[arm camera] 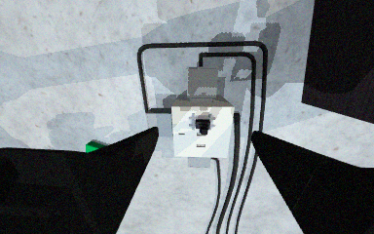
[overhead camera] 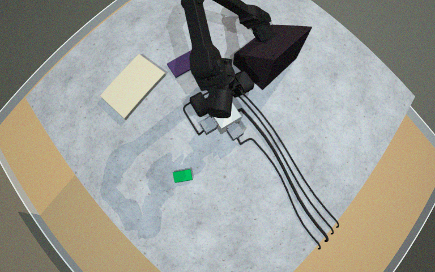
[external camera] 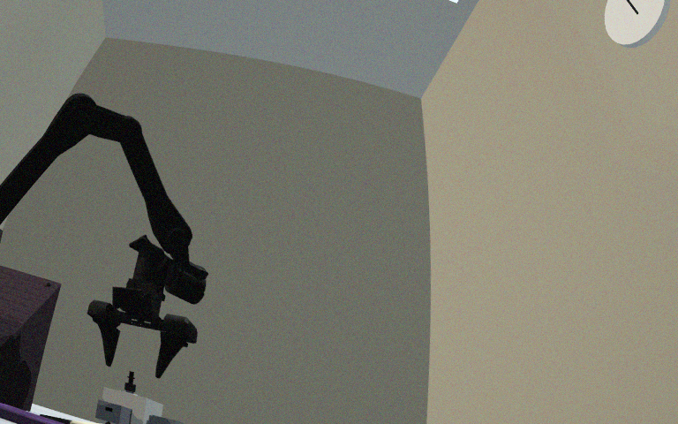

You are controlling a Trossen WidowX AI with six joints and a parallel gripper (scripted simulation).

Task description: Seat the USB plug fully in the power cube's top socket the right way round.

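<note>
My gripper tip is now 20 mm above the USB plug. The rest, counted from my gripper tip: cream slab (310 mm to the right, 170 mm ahead, 100 mm below); small green block (240 mm ahead, 110 mm below, 80 mm to the left); purple flat piece (240 mm to the right, 110 mm below, 40 mm behind).
</note>
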